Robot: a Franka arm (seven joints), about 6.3 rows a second.
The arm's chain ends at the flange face. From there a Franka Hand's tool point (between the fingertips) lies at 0.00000 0.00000 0.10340 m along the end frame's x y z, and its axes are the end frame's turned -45 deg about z.
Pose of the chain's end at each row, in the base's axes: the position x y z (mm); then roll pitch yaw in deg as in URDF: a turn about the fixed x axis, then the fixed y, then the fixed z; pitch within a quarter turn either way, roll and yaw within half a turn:
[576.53, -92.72, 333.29, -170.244, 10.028, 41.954]
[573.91, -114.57, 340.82, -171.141, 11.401, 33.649]
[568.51, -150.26, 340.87, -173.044, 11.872, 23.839]
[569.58, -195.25, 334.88, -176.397, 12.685, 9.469]
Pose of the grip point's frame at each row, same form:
[551.62, -91.55, 232.94, -166.047, 0.294, 86.132]
[548.27, -112.50, 240.67, -165.720, 1.893, 78.000]
[544.13, -147.34, 240.43, -166.720, 3.535, 68.527]
[546.16, -192.57, 234.20, -168.470, 6.426, 54.718]

